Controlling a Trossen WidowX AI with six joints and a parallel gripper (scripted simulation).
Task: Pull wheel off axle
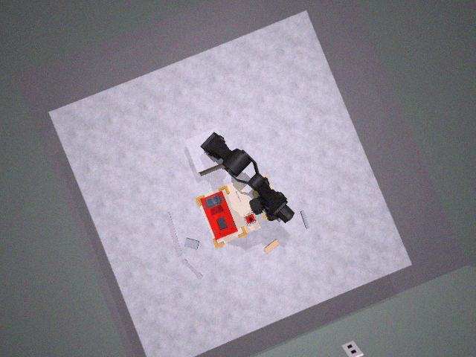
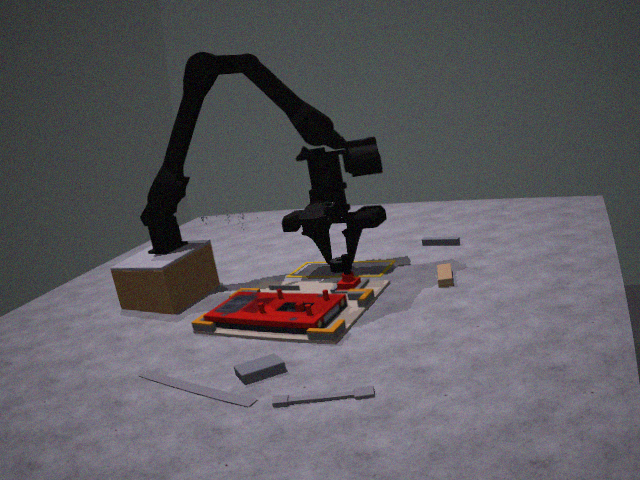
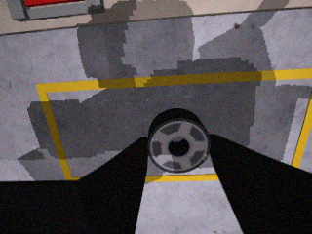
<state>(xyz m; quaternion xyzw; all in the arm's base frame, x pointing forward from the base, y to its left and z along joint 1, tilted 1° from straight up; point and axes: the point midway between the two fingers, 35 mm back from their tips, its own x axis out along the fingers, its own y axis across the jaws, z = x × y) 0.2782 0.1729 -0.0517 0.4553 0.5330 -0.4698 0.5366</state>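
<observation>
Now: the wheel right at my gripper tip. Round my gripper tip: thin strip: 460 mm to the right, 60 mm ahead, 10 mm below; tan block: 220 mm ahead, 30 mm to the right.
</observation>
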